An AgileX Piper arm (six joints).
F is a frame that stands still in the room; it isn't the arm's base.
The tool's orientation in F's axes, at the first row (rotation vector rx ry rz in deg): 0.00 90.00 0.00
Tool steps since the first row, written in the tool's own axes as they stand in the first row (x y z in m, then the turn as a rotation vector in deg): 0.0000 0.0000 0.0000 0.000 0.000 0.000; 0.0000 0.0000 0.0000 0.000 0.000 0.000; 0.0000 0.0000 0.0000 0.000 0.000 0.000; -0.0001 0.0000 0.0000 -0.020 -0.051 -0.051; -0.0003 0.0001 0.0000 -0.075 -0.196 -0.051; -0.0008 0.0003 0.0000 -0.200 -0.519 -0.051; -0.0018 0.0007 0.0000 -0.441 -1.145 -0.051; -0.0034 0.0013 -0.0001 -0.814 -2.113 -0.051; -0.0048 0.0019 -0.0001 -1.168 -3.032 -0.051
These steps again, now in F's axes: 0.0000 0.0000 0.0000 0.000 0.000 0.000; 0.0000 0.0000 0.0000 0.000 0.000 0.000; 0.0000 0.0000 0.0000 0.000 0.000 0.000; 0.0000 0.0000 0.0001 -0.051 -0.051 0.020; 0.0000 0.0001 0.0003 -0.051 -0.196 0.075; 0.0000 0.0003 0.0008 -0.051 -0.519 0.200; 0.0000 0.0007 0.0018 -0.051 -1.145 0.441; -0.0001 0.0013 0.0034 -0.051 -2.113 0.814; -0.0001 0.0019 0.0048 -0.051 -3.032 1.168
